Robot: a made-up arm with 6 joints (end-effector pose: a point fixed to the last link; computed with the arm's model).
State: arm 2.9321 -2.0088 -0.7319 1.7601 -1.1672 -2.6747
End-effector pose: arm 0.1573 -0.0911 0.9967 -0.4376 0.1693 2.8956
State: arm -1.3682 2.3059 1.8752 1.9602 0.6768 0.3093
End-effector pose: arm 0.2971 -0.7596 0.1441 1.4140 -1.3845 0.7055
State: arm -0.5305 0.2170 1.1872 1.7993 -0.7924 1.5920
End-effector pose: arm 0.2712 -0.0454 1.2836 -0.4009 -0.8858 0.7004
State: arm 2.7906 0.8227 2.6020 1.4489 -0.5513 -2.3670
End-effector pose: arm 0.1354 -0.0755 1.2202 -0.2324 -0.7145 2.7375
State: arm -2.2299 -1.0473 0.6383 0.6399 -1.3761 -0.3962
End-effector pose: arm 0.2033 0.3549 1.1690 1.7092 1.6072 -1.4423
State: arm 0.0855 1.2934 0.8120 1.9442 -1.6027 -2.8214
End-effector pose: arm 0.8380 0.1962 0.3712 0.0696 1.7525 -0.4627
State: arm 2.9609 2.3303 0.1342 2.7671 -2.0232 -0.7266
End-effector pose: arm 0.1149 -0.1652 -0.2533 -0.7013 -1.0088 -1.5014
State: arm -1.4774 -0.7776 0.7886 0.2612 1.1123 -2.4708
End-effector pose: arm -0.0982 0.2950 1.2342 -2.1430 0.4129 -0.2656
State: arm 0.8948 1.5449 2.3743 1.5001 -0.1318 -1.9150
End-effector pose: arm 0.2930 0.4889 1.0688 -1.4587 0.6708 0.6197
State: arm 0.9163 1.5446 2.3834 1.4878 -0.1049 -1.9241
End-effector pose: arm 0.2801 0.4895 1.0720 -1.4779 0.6203 0.6547
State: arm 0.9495 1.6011 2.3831 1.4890 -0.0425 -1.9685
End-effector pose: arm 0.2833 0.5269 1.0404 -1.5598 0.5759 0.7401
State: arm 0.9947 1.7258 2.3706 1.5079 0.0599 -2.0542
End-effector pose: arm 0.2977 0.6046 0.9587 -1.7133 0.5462 0.8947
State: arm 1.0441 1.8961 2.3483 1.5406 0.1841 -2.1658
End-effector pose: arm 0.3068 0.6966 0.8291 -1.9050 0.5433 1.1107
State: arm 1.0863 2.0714 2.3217 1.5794 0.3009 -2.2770
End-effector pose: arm 0.3018 0.7685 0.6779 -2.0822 0.5778 1.3465
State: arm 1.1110 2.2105 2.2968 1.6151 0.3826 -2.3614
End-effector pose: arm 0.2913 0.8051 0.5475 -2.2031 0.6441 1.5364
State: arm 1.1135 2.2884 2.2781 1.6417 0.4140 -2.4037
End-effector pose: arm 0.2895 0.8152 0.4692 -2.2564 0.7191 1.6266
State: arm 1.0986 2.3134 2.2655 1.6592 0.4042 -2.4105
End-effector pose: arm 0.3004 0.8138 0.4390 -2.2614 0.7853 1.6242
